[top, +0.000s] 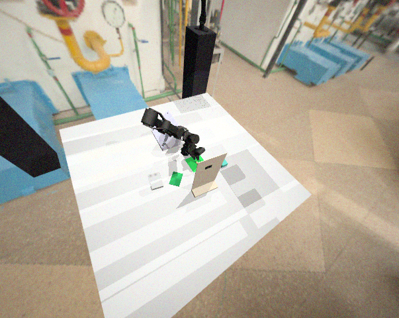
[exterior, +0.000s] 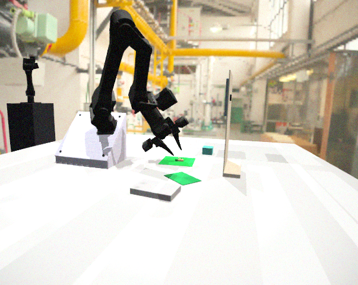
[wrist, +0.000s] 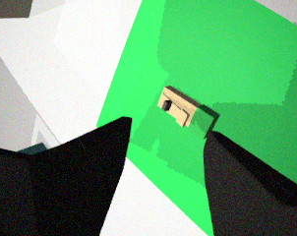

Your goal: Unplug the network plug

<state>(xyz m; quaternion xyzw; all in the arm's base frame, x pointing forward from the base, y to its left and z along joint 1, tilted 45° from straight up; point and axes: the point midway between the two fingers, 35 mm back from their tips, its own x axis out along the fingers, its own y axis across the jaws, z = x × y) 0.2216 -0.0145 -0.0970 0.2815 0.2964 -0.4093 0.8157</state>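
Now: gripper tip 1 cm short of the tan network plug and 3 cm above it. Also, from my gripper tip: upright panel (18 cm ahead, 7 cm to the right, 11 cm above); small teal cube (11 cm ahead, 16 cm to the left, 2 cm below); green marked square (3 cm below).
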